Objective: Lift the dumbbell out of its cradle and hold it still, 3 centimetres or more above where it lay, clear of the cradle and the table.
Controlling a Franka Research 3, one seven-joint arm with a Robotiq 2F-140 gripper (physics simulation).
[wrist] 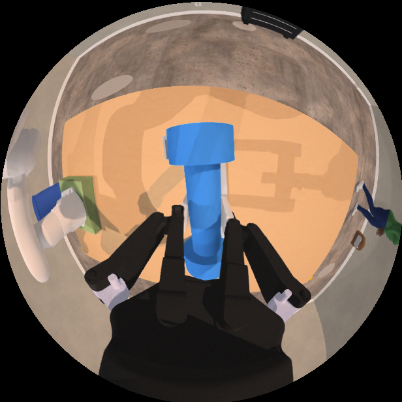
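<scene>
The blue dumbbell (pixel 203 192) runs lengthwise through the middle of the wrist view, one thick head at the far end and the other close to the gripper's palm. My gripper (pixel 205 202) is shut on its handle, one finger on each side, towards the near head. Pale grey parts of the cradle (pixel 224 181) show along the right of the handle and at the left edge of the far head; the rest is hidden under the dumbbell. No gap between dumbbell and cradle can be made out from this view. The orange table top (pixel 320 235) lies below.
At the left are a green block (pixel 92 206), a dark blue cylinder (pixel 45 202) and a white jointed object (pixel 65 216). Beyond the table at the right are a figure in green and blue (pixel 382 218) and a small brown object (pixel 358 240). A black slatted object (pixel 272 22) is at the top.
</scene>
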